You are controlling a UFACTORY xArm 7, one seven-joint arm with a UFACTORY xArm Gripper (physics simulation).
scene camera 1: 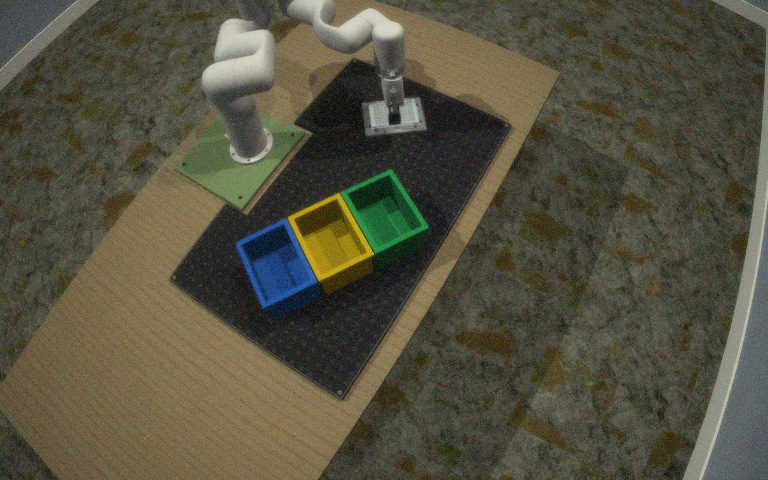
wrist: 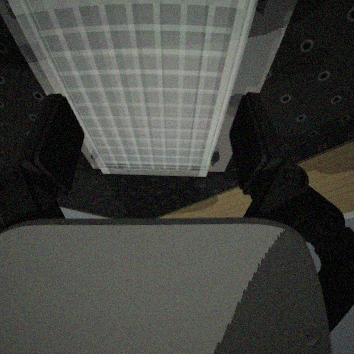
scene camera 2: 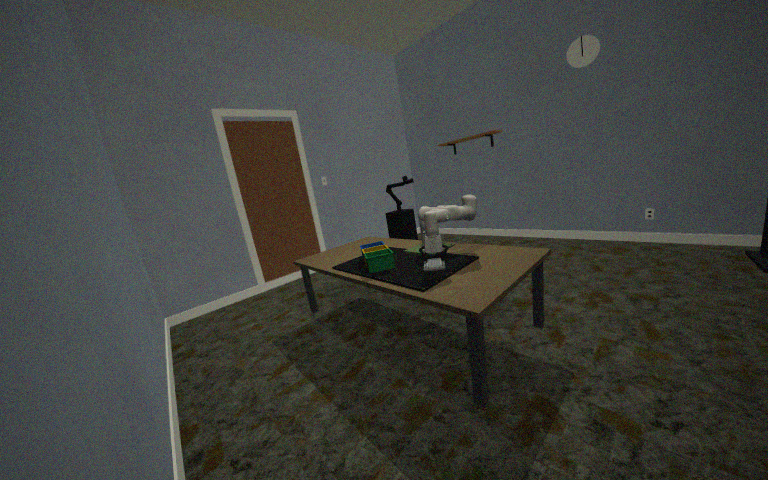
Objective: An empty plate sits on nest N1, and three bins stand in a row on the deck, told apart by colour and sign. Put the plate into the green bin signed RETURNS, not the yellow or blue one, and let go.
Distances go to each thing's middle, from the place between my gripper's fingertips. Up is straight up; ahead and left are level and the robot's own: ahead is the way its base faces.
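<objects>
The gridded plate [scene camera 1: 379,112] is right at my hand, while the grey nest [scene camera 1: 369,133] sits 2 cm below my hand.
</objects>
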